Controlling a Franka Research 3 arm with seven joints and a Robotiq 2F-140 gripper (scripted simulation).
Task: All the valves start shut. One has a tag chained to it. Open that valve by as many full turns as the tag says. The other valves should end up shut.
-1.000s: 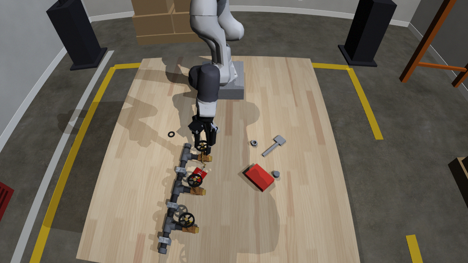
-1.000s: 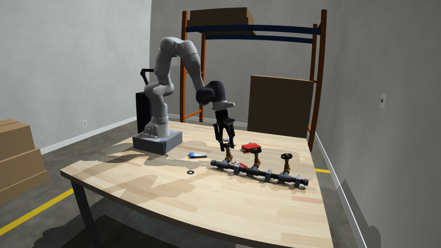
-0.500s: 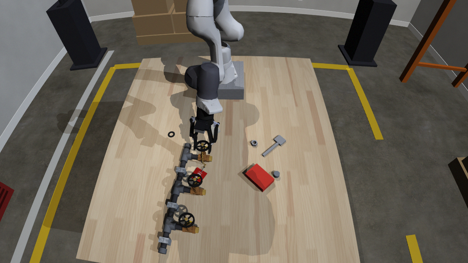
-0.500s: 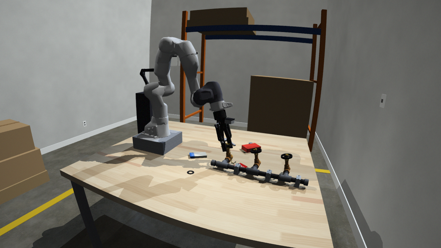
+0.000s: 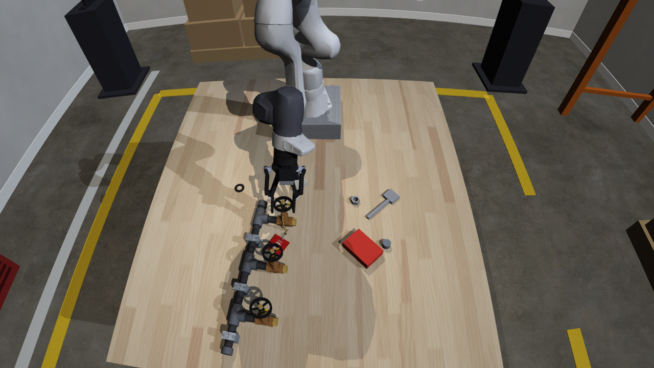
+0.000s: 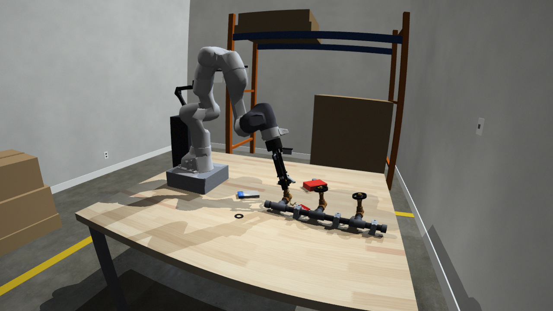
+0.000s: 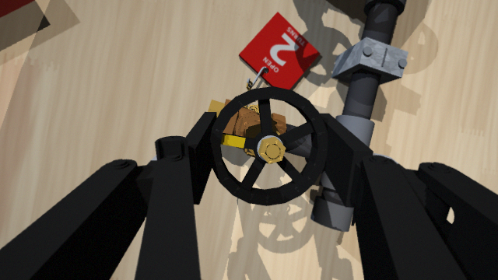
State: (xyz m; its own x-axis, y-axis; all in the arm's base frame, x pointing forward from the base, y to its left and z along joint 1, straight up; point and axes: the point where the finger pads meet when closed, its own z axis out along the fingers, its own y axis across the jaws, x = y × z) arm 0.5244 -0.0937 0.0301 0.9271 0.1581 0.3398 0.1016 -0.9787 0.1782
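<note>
My hand is 90 mm short of the red tag, 20 mm to the left of it and 110 mm above it. Also, from my hand: blue-and-white box 200 mm behind, 30 mm to the left, 110 mm below; then nut 80 mm behind, 260 mm to the left, 110 mm below; then black washer 160 mm behind, 200 mm to the right, 120 mm below.
</note>
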